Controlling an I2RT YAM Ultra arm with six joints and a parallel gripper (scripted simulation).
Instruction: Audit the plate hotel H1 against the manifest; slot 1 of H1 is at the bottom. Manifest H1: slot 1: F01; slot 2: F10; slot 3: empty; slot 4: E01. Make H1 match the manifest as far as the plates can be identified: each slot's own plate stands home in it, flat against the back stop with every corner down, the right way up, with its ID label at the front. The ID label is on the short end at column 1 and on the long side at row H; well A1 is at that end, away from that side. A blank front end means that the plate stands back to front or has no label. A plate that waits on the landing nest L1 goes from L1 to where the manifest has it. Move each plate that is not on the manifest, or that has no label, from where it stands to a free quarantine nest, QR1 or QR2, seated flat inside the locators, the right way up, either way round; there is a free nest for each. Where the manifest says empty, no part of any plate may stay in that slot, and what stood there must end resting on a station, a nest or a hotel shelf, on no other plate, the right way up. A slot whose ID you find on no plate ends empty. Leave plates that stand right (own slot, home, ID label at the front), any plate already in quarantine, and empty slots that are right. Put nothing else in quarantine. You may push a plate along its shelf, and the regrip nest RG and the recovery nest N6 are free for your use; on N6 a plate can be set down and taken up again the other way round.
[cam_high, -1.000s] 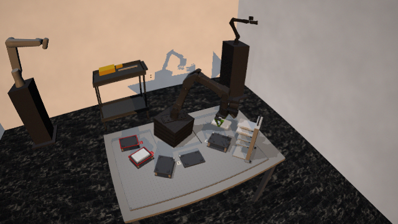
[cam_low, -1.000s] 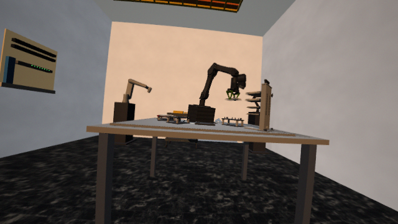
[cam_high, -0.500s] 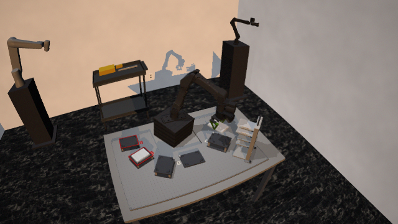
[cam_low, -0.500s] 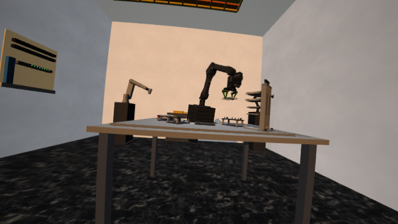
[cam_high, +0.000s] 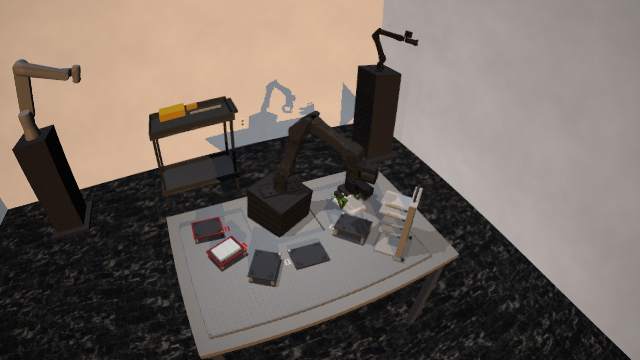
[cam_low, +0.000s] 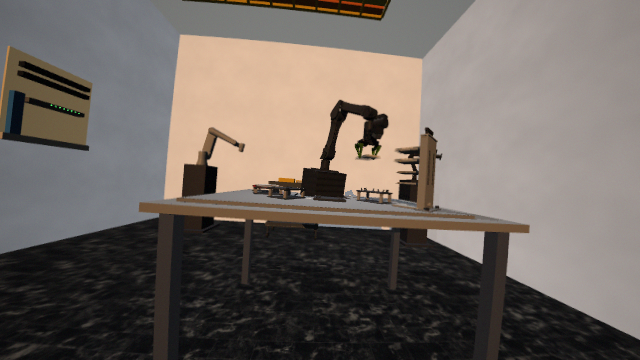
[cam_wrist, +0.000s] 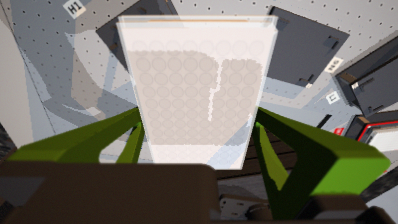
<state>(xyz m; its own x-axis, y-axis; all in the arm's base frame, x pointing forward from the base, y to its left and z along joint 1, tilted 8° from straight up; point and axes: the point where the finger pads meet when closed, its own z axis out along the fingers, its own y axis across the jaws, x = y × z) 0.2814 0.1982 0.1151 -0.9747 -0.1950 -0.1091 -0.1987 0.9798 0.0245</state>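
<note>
Now: the N6 tag 10 mm ahead of my hand, 300 mm to the right of it and 240 mm below it. The rest, counted from my hand: white plate: right at my hand; then A1 mark: 120 mm behind, 60 mm to the left, 180 mm below; then dark regrip nest: 30 mm behind, 70 mm to the left, 190 mm below.
</note>
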